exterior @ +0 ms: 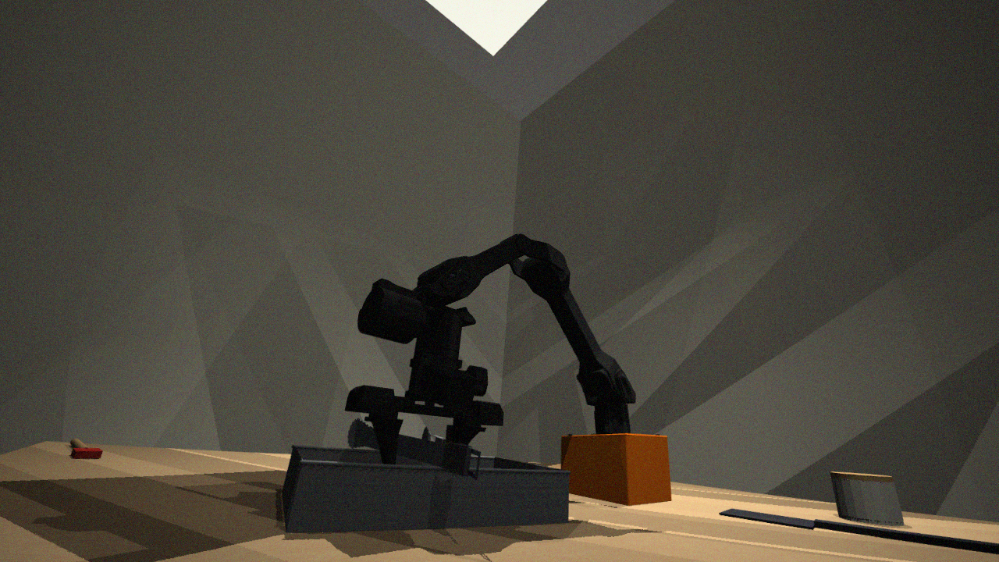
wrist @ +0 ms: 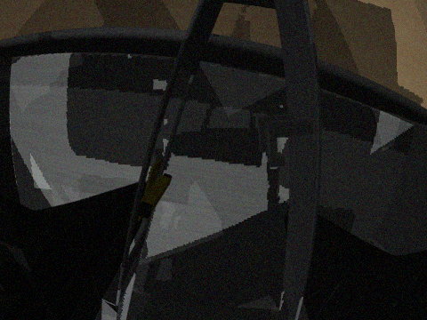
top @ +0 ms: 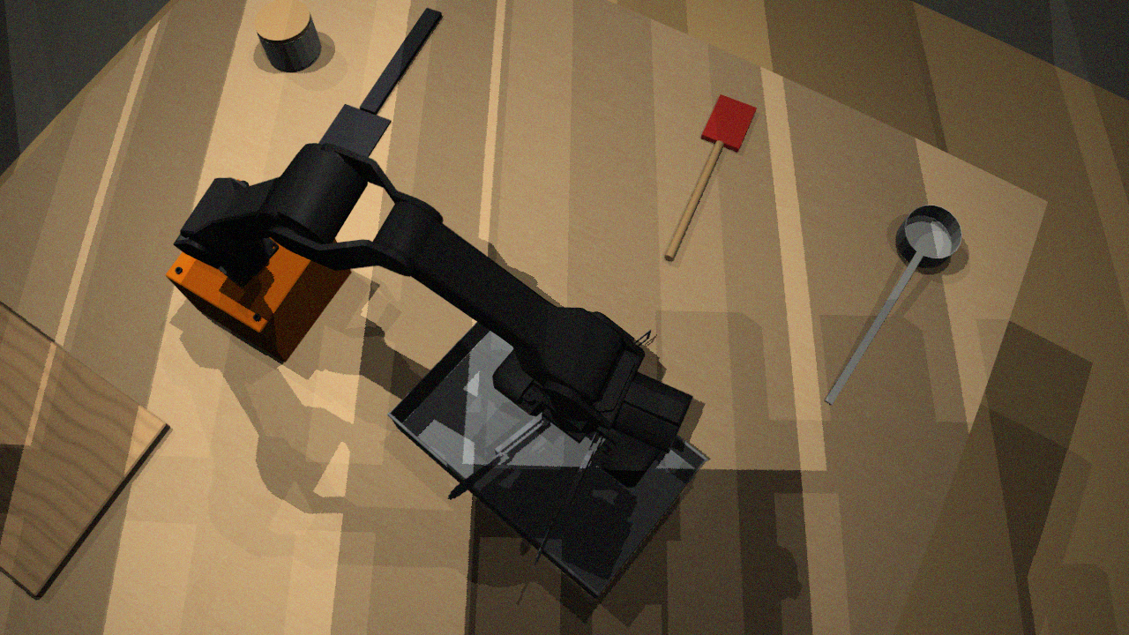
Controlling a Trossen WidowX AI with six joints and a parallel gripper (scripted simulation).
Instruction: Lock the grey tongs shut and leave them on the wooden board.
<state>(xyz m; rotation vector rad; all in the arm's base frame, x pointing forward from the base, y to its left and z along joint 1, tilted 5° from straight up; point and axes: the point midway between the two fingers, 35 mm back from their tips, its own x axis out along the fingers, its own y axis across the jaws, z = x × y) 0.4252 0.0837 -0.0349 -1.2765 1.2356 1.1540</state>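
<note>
The grey roasting tin is 2 cm behind my gripper tip and 3 cm to the right of it. Also, from my gripper tip: wooden board: 55 cm behind, 43 cm to the right, 2 cm below; then black spatula: 52 cm behind, 22 cm to the left, 3 cm below; then red spatula: 9 cm behind, 42 cm to the left, 2 cm below.
</note>
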